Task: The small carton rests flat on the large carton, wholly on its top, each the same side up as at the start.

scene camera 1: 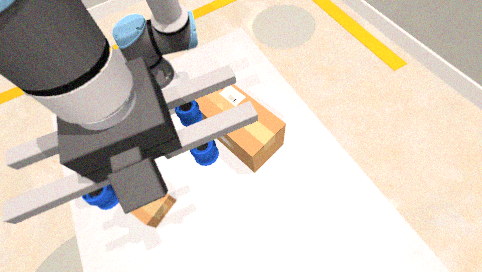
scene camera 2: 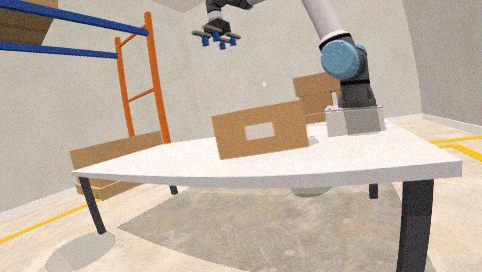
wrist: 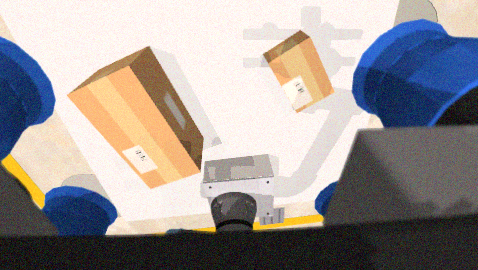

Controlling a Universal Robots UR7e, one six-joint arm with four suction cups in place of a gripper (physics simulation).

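The large carton stands on the white table, tape strip and label on top. The small carton lies apart from it on the table, with tape and a label up in the wrist view; in scene camera 1 the gripper hides much of it, and it does not show in scene camera 2. My gripper is open, its blue suction cups holding nothing, high above the table and both cartons.
The arm's base stands on the table near the large carton. Behind the table are stacked boxes, an orange and blue rack and a long box at the left.
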